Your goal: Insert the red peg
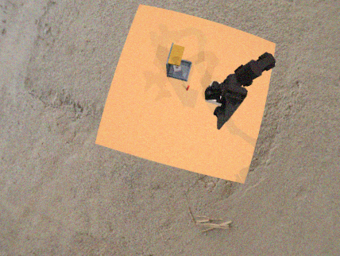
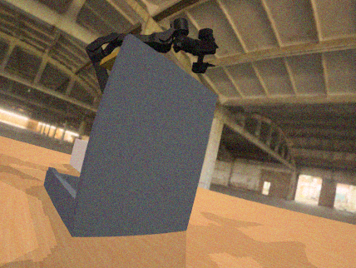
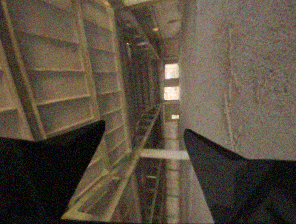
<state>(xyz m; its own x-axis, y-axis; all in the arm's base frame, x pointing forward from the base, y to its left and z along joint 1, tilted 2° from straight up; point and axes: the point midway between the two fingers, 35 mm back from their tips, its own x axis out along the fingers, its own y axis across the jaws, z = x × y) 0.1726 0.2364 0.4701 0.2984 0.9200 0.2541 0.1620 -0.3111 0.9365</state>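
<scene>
Now: gripper tip 6 cm short of the red peg, 29 cm to the left of it and 52 cm above it. Also, from my gripper tip: blue wall: 21 cm ahead, 47 cm to the right, 46 cm below; yellow roof: 17 cm ahead, 46 cm to the right, 37 cm below.
</scene>
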